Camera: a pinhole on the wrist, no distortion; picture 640 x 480 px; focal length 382.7 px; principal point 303.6 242.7 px. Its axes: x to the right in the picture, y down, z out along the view. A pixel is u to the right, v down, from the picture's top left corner.
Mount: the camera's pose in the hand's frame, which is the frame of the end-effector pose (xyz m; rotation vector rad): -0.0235 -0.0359 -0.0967 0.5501 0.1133 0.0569
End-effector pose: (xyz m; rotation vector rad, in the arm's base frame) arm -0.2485 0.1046 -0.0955 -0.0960 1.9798 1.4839
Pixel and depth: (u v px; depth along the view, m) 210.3 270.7 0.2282
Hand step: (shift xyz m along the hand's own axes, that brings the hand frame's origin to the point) -0.0511 -0.1446 0.1103
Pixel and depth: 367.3 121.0 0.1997
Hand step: 0.0355 -0.1906 0.0360
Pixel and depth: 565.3 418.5 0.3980
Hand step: 0.2910 -0.0636 0.3110
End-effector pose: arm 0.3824 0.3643 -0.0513 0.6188 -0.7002 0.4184
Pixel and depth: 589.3 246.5 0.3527
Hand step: 0.2809 -0.1935 0.1794
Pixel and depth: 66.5 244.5 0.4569
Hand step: -0.2484 -0.2947 0.3172
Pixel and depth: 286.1 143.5 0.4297
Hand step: 0.0123 -0.3550 0.2104
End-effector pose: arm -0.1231 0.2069 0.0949 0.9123 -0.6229 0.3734
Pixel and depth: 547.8 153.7 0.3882
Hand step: 0.2720 -0.2930 0.1617
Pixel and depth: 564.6 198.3 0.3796
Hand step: 0.2809 -0.2483 0.1776
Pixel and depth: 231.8 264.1 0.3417
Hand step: -0.0457 -0.2021 0.2085
